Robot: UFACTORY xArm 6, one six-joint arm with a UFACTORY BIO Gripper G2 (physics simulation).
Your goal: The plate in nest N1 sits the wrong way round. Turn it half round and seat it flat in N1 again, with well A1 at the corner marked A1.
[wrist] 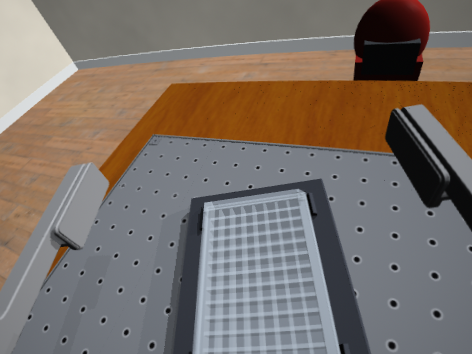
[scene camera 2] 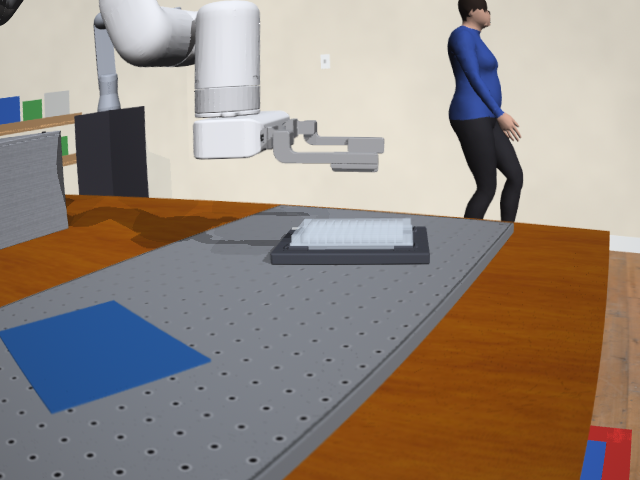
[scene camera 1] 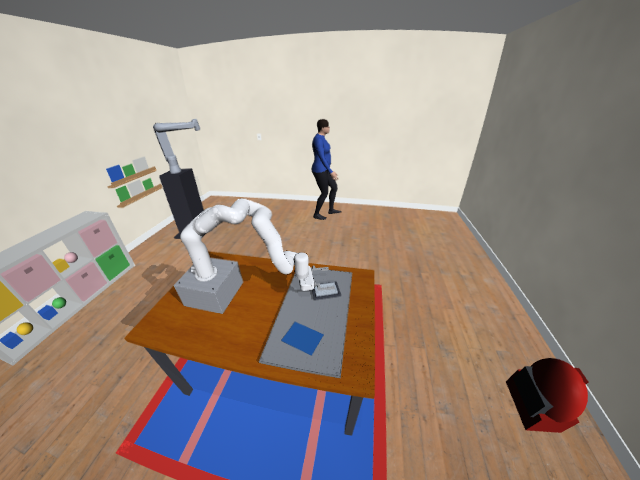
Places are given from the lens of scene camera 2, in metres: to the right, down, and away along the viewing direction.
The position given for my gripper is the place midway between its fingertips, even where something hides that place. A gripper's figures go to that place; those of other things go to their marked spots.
my gripper [scene camera 2: 381, 153]: 0.07, -0.09, 0.63
clear well plate [scene camera 2: 353, 233]: 0.04, -0.01, 0.63
flat blue square [scene camera 2: 71, 359]: -0.18, 0.09, 0.38
The marked spots on the flat blue square and the clear well plate are 0.34 m apart.
